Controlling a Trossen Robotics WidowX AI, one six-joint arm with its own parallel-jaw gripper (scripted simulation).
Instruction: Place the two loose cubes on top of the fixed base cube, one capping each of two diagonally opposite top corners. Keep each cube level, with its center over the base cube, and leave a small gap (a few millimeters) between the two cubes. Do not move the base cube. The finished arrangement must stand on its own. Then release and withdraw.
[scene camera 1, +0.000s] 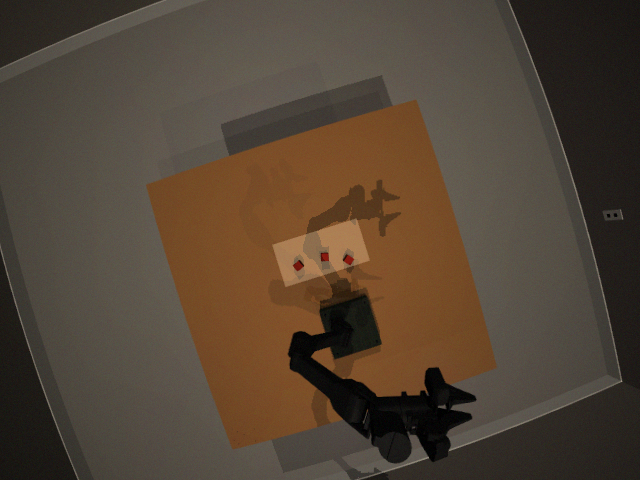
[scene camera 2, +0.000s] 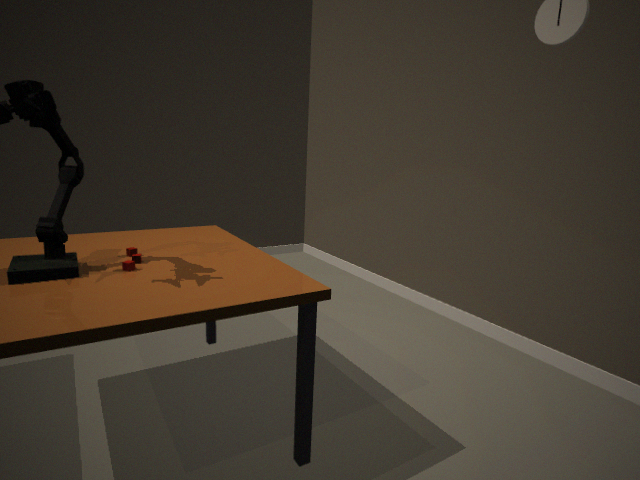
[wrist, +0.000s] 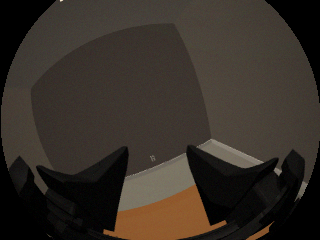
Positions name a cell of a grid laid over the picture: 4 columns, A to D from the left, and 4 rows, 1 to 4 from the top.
Note:
My gripper (scene camera 1: C4) is open and holds nothing.
My gripper also shows in the wrist view (wrist: B3).

